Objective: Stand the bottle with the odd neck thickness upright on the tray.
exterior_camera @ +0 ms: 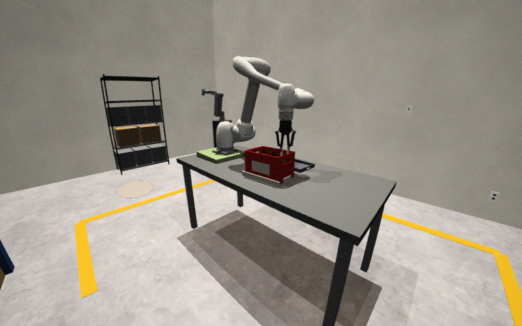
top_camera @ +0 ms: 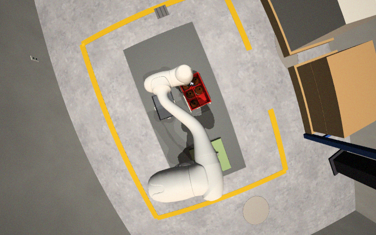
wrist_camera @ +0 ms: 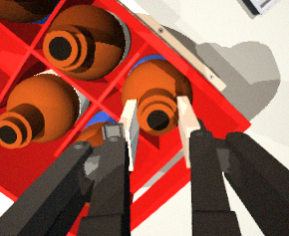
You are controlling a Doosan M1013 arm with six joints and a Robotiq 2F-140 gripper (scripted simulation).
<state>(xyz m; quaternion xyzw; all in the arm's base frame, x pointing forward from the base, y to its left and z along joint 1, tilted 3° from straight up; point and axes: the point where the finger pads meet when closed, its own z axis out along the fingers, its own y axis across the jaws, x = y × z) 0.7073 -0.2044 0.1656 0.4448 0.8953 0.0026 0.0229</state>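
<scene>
The red crate is 9 cm below my hand, 9 cm behind it and 3 cm to the right of it. Also, from my hand: dark grey tray: 27 cm to the left, 16 cm below, 4 cm behind.
</scene>
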